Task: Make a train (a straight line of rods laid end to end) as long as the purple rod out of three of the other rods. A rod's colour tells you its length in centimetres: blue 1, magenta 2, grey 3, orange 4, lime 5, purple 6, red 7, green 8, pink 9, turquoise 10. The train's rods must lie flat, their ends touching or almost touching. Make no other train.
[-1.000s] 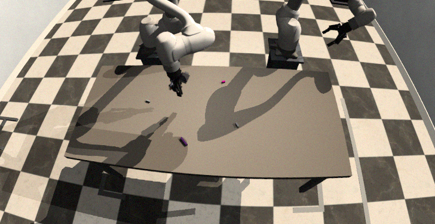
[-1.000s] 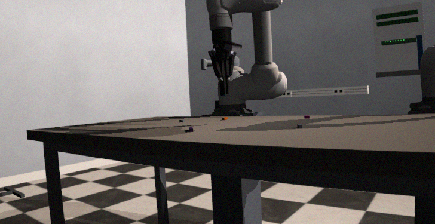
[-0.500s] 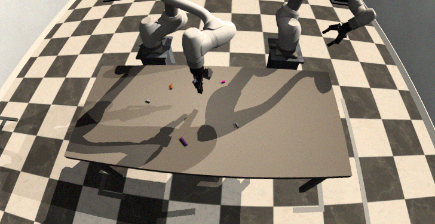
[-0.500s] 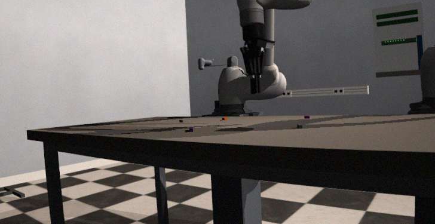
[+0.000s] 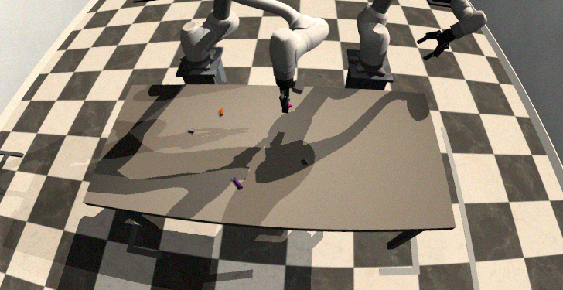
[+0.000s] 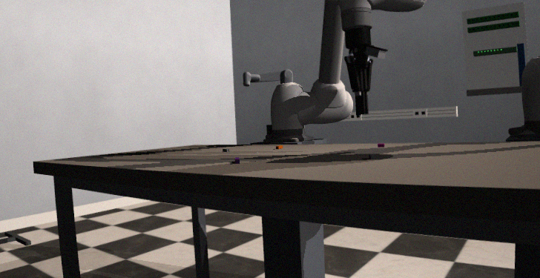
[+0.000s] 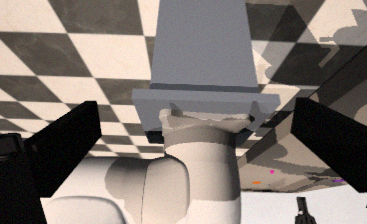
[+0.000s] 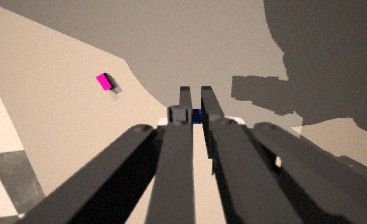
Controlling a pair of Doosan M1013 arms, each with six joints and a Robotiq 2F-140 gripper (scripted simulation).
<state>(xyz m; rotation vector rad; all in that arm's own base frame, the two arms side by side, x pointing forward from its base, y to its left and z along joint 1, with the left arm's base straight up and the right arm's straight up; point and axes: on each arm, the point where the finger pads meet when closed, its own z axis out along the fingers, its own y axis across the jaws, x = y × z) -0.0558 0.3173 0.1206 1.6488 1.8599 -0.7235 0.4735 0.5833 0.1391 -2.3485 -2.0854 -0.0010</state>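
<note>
The magenta rod is 130 mm below my right hand, 110 mm behind it and 10 mm to the left of it. The rest, counted from my right hand: blue rod (30 mm below, 10 mm to the right); purple rod (340 mm ahead, 200 mm to the right, 130 mm below); orange rod (340 mm to the right, 130 mm below, 60 mm behind).
</note>
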